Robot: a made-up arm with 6 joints.
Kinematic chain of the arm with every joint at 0, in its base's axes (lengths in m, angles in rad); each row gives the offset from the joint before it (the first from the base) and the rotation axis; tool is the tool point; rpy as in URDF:
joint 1: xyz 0 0 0.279 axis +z
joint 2: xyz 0 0 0 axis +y
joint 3: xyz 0.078 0 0.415 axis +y
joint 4: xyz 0.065 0 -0.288 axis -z
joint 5: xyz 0 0 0 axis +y
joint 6: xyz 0.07 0 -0.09 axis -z
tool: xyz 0 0 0 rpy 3.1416 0 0
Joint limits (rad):
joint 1: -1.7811..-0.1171
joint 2: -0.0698..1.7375
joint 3: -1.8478..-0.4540
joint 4: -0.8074..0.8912
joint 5: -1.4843..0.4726
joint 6: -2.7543..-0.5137
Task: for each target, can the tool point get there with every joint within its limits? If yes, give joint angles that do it. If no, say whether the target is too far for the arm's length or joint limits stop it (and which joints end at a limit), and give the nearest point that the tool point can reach.
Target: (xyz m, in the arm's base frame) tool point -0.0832 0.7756 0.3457
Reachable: no: joint limits stop it (at a limit: joint 1, joint 2, joint 3, joint 4) | nearest point 0.3001 0.0424 0.5532 | short by 0.853 m
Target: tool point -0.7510 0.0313 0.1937
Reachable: no: joint limits stop it (at a limit: joint 1, joint 3, joint 4) | nearest point -0.1541 -0.2982 0.0601 | short by 0.695 m
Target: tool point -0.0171 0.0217 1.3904
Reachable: no: too far | nearest point -0.0538 -0.2335 0.9555 | short by 0.506 m
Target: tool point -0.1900 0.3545 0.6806
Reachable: no: joint limits stop it (at a limit: joint 1, joint 2, joint 3, joint 4, joint 5) | nearest point 0.2235 0.0433 0.8986 | short by 0.562 m
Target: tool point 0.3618 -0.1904 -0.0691
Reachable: yes | joints -0.5457 1.3792 -0.8162 -0.2237 -0.7689 -1.7668
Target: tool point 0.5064 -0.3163 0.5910
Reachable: yes | joints -0.4908 0.3335 -1.3972 0.4940 -0.1791 -2.2289
